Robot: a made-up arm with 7 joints.
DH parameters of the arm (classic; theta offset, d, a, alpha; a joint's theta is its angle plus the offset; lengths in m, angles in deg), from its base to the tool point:
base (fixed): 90 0.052 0 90
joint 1: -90 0.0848 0.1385 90
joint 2: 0 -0.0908 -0.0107 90
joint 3: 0 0.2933 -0.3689 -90
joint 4: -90 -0.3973 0.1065 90
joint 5: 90 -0.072 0.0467 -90
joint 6: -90 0.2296 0.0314 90
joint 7: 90 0.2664 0.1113 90
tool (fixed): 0 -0.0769 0 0
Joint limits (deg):
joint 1: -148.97..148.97
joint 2: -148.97..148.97
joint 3: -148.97..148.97
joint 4: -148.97..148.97
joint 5: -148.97..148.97
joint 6: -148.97..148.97
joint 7: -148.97..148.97
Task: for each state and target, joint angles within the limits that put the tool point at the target. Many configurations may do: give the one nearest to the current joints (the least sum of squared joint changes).
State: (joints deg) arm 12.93 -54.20 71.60 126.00 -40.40 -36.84 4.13
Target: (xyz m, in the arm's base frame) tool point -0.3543 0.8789 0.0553
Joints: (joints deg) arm 9.18 -47.30 83.35 133.25 -21.69 -30.35 -0.02
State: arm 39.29 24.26 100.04 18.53 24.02 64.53 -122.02
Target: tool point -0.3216 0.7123 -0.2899
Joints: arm 26.06 -14.34 119.21 24.85 11.92 74.32 -132.85
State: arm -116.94 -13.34 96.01 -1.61 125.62 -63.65 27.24
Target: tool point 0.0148 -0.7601 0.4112
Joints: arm -113.83 16.73 98.67 24.75 110.35 -73.83 38.73
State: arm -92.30 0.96 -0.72 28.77 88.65 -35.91 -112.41
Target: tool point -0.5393 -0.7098 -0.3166
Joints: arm -126.07 18.29 16.32 19.06 101.13 -33.22 -109.52
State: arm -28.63 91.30 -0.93 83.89 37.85 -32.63 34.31
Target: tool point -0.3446 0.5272 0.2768
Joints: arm 1.50 57.07 -14.89 78.81 27.57 -49.65 39.21
